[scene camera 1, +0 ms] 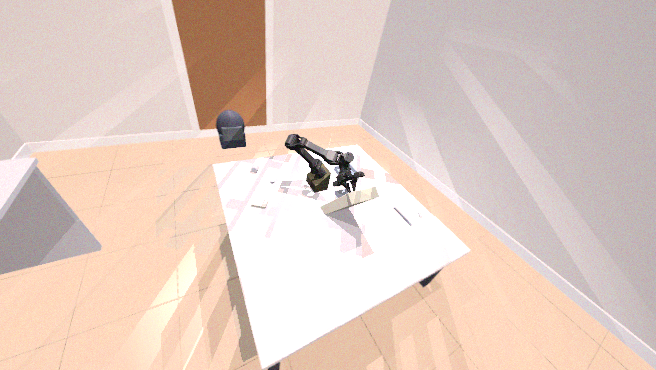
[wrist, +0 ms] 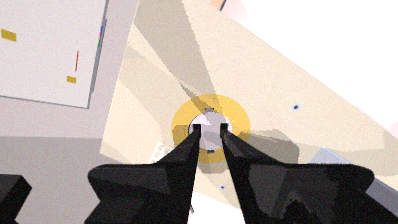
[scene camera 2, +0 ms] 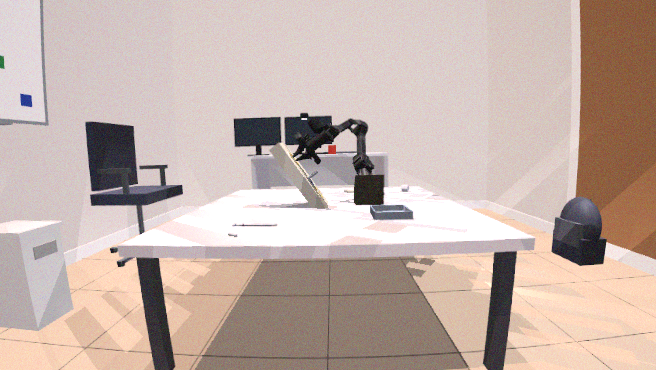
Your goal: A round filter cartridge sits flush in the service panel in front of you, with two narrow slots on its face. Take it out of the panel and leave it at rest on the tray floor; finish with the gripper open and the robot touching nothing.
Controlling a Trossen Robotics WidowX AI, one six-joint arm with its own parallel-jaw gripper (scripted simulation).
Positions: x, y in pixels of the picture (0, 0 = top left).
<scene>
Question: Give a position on a beige service panel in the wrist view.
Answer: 174, 66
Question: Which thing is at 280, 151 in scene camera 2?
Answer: A beige service panel.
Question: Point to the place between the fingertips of the gripper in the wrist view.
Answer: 210, 133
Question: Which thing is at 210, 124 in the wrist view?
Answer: A round filter cartridge.
</scene>
